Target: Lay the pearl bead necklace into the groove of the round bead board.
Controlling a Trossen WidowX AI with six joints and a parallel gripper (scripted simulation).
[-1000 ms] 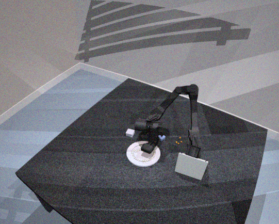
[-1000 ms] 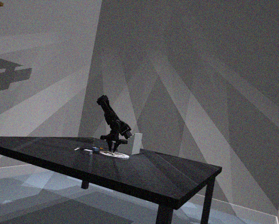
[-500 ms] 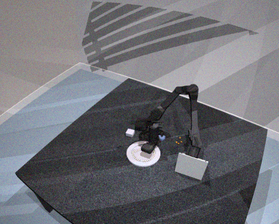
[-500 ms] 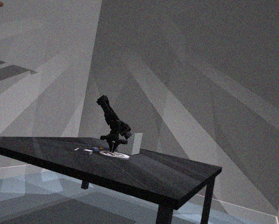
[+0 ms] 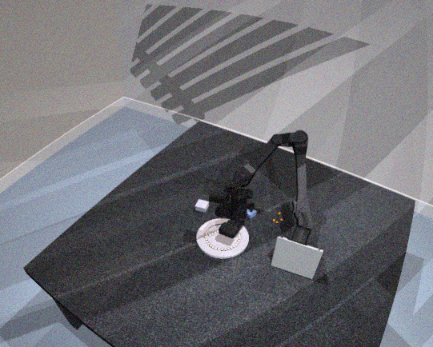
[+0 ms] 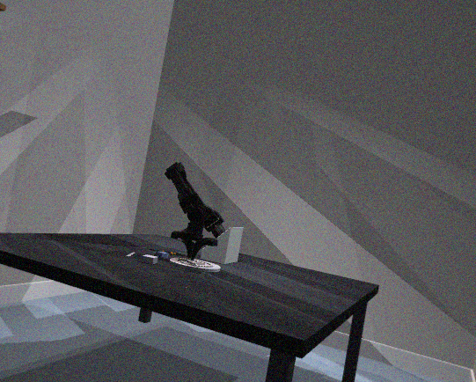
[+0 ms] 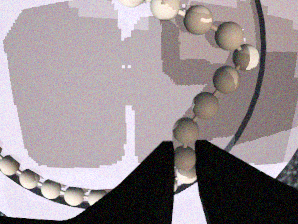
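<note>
Right now my gripper tip is 40 mm to the right of the round white bead board, 30 mm short of it and 10 mm above it. Also, from my gripper tip: small white block: 200 mm ahead, 60 mm to the right; then small blue cube: 130 mm to the right, 10 mm below, 10 mm ahead; then thin white stick: 180 mm to the right, 150 mm ahead, 10 mm below.
</note>
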